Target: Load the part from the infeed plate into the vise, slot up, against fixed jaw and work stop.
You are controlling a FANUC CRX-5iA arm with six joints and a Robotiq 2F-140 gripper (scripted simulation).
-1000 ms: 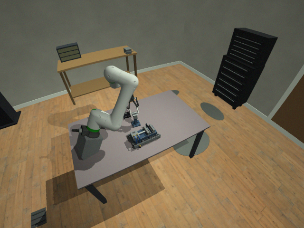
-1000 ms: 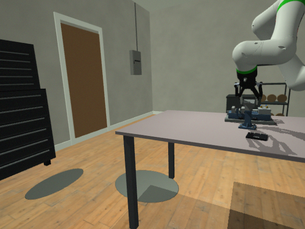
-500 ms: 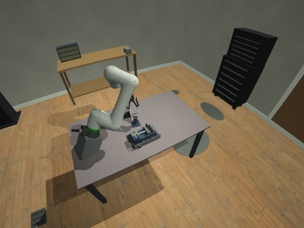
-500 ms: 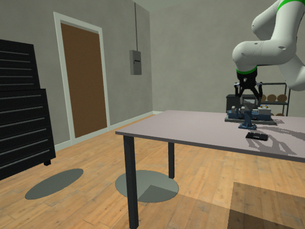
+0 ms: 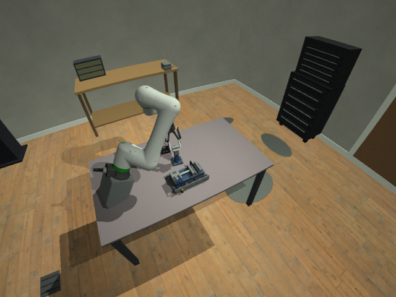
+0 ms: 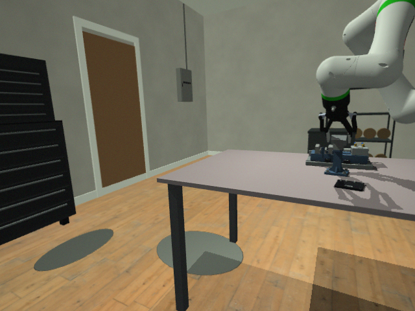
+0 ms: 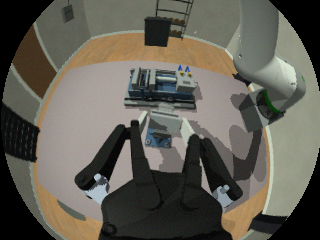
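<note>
The part is 2 cm to the right of my hand and 1 cm below it. The rest, counted from my hand: air cylinder 23 cm to the right, 10 cm below, 9 cm behind; vise 23 cm to the right, 13 cm below, 1 cm ahead; black infeed plate 17 cm below, 16 cm to the left, 5 cm behind.
</note>
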